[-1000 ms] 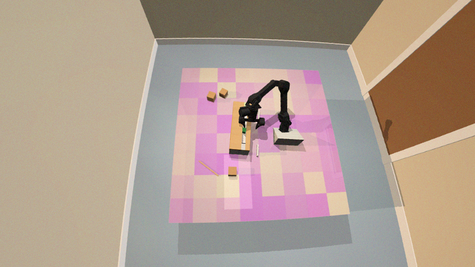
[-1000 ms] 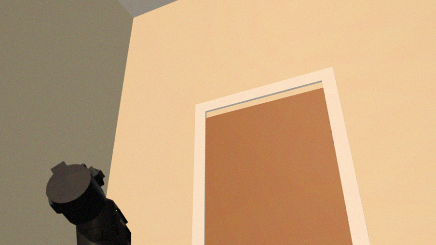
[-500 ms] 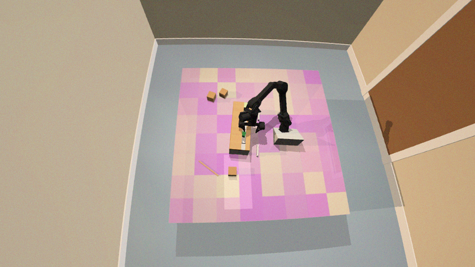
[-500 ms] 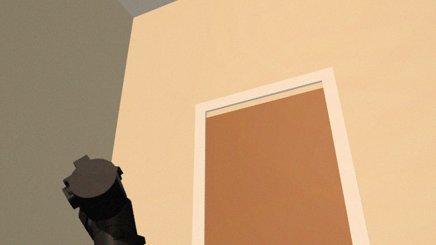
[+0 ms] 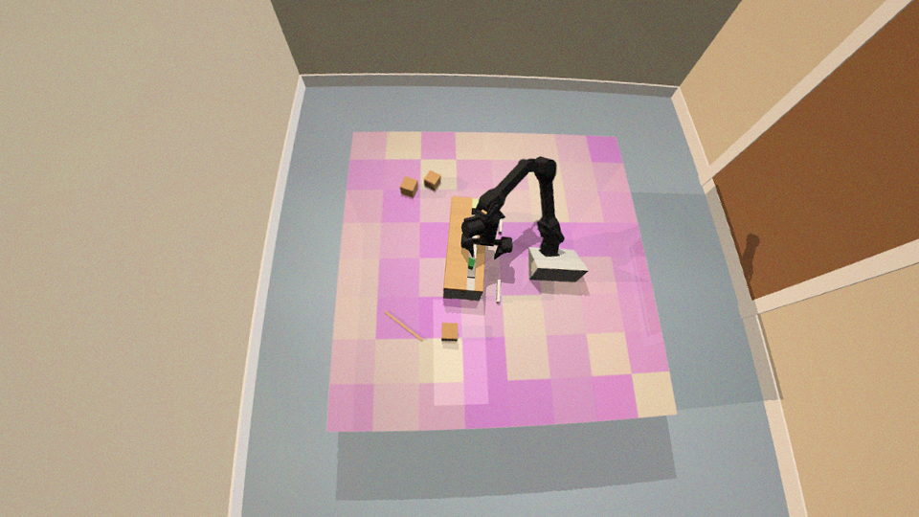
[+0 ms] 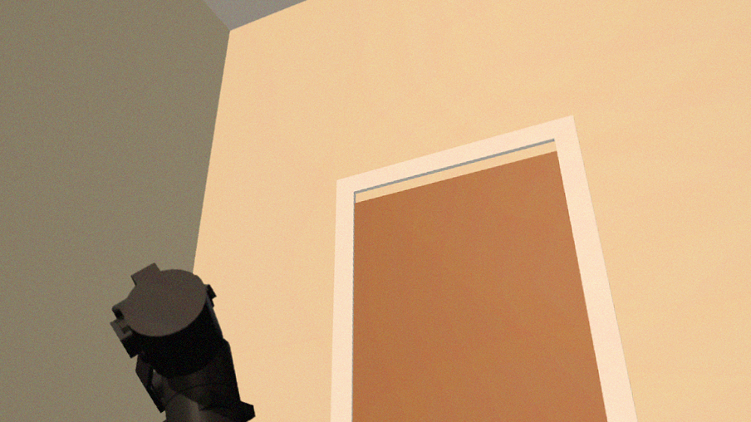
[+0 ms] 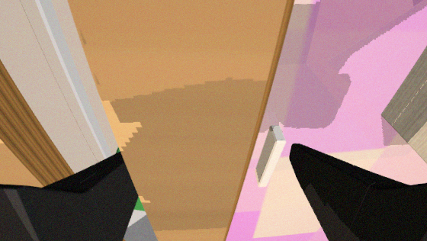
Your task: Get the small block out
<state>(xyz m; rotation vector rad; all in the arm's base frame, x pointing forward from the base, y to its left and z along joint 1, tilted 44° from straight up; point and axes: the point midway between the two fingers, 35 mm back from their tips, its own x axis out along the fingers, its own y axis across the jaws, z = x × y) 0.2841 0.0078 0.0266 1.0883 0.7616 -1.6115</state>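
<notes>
Right now my gripper tip is 6 cm short of the green block and 2 cm to the right of it. Also, from my gripper tip: long tan box 5 cm to the right, 3 cm below, 2 cm ahead; thin stick 34 cm ahead, 20 cm to the left, 8 cm below.
</notes>
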